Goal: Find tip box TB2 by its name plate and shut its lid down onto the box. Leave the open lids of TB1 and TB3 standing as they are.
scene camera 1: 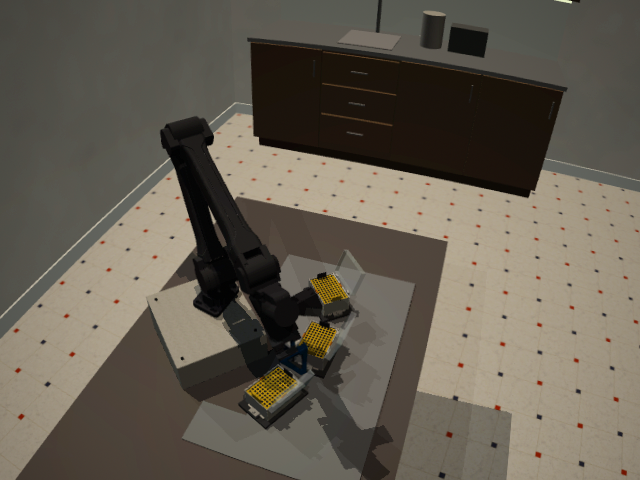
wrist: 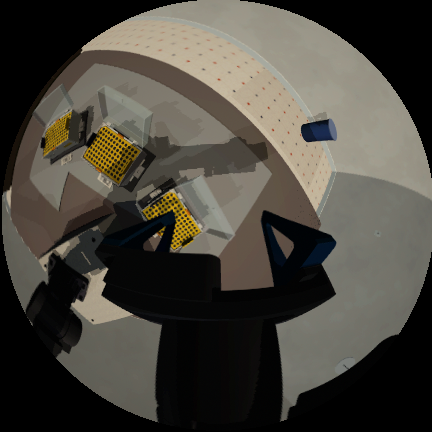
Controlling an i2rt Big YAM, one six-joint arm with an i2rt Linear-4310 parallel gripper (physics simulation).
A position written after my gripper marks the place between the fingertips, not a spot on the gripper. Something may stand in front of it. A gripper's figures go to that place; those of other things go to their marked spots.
Labels:
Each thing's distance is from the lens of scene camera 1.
my gripper (scene camera 1: pixel 298 363): 118 cm
yellow tip rack (scene camera 1: pixel 318 336): 142 cm
grey mat (scene camera 1: pixel 334 424): 132 cm
tip box TB3 (scene camera 1: pixel 337 309): 155 cm
The marked spots on the tip box TB3 and the grey mat are 39 cm apart.

